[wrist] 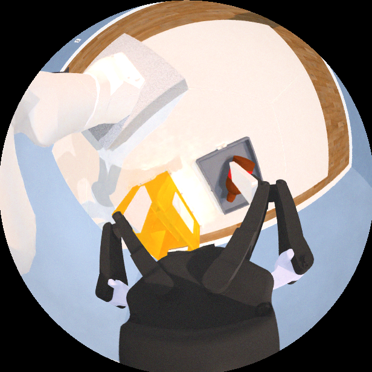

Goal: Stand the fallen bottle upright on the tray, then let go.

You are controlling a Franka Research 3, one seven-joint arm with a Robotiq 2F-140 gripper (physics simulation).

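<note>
The brown bottle point(244, 162) with a red label lies on its side in the grey tray point(210, 167). Its neck points toward the lower part of the wrist view. The pale pad of the right-hand finger covers the middle of the bottle in this view. My gripper point(188, 182) is open, with its fingers wide apart and nothing between them. It is above the table, with the right-hand finger over the tray area and the left-hand finger over the yellow bin. The gap between fingertips and bottle cannot be judged from this view.
A yellow bin point(188, 231) with inner dividers stands left of the tray, partly behind the left-hand finger and the gripper body. A grey speckled block point(162, 75) is at the upper left, beside the white arm point(65, 102). The pale table top point(240, 65) has a wooden border.
</note>
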